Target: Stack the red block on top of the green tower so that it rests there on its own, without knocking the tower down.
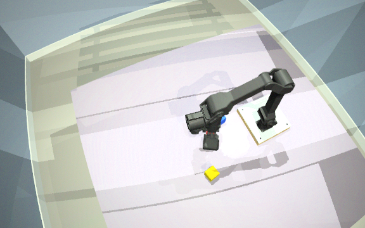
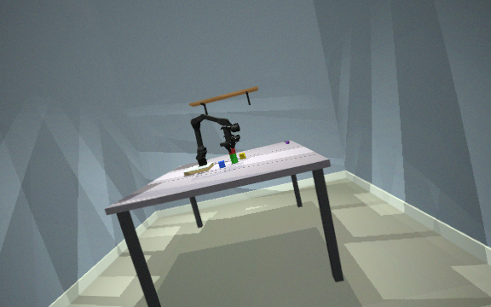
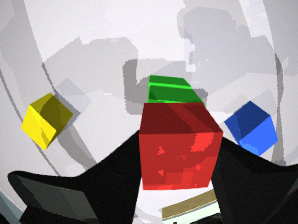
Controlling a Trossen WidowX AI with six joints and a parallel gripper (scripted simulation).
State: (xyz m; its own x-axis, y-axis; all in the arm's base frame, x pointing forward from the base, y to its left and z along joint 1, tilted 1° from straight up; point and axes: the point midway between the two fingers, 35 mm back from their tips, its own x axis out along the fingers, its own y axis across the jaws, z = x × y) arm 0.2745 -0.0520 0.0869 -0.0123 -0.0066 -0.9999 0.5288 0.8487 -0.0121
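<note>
Now: the red block 10 mm above my gripper tip. From my gripper tip the other things lie so: yellow block (140 mm to the left, 60 mm below, 60 mm ahead); then purple block (510 mm ahead, 440 mm to the left, 70 mm below); then blue block (90 mm behind, 80 mm to the right, 60 mm below).
</note>
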